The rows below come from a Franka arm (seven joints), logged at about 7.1 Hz.
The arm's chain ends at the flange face. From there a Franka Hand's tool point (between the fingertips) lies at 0.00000 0.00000 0.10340 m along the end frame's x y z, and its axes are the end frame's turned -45 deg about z.
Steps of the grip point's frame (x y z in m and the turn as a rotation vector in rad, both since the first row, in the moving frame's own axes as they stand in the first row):
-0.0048, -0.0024, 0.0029, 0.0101, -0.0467, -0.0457
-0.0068, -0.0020, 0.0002, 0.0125, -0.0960, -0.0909
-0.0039, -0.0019, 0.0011, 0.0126, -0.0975, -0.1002
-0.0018, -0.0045, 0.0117, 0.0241, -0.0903, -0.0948
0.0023, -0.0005, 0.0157, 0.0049, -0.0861, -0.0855
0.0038, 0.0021, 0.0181, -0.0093, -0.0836, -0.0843
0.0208, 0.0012, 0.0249, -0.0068, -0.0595, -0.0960
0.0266, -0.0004, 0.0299, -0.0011, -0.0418, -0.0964
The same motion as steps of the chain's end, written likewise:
-0.0010, -0.0011, 0.0030, -0.0259, -0.0402, -0.0457
0.0014, -0.0031, 0.0007, -0.0590, -0.0767, -0.0909
0.0036, -0.0052, 0.0016, -0.0600, -0.0779, -0.1002
0.0037, -0.0071, 0.0122, -0.0468, -0.0809, -0.0948
0.0077, -0.0082, 0.0161, -0.0574, -0.0643, -0.0855
0.0093, -0.0082, 0.0185, -0.0657, -0.0525, -0.0843
0.0192, -0.0189, 0.0251, -0.0469, -0.0373, -0.0960
0.0213, -0.0224, 0.0300, -0.0303, -0.0288, -0.0964

